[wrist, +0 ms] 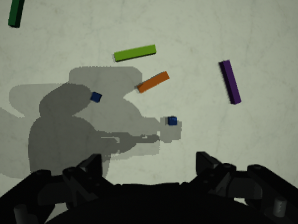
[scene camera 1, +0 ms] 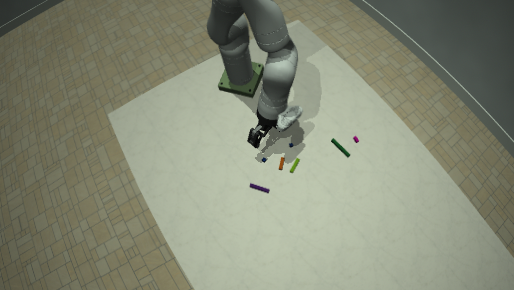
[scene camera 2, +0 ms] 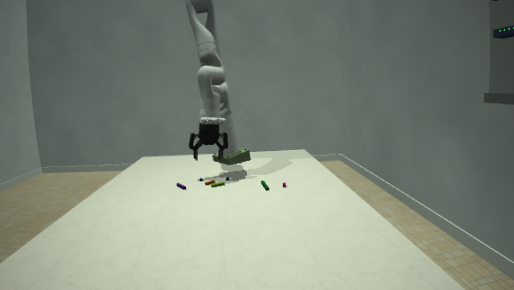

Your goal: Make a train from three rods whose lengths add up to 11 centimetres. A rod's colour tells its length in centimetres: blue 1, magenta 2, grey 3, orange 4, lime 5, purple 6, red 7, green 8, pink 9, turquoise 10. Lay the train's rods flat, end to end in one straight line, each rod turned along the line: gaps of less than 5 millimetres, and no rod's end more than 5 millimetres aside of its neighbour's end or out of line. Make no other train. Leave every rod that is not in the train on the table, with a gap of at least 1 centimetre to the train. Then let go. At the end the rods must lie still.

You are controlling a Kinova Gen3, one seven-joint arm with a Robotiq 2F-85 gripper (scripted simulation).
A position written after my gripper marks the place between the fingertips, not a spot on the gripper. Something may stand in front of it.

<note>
I see my gripper (scene camera 2: pixel 208 159).
My gripper shows as well in the wrist view (wrist: pixel 149 163).
</note>
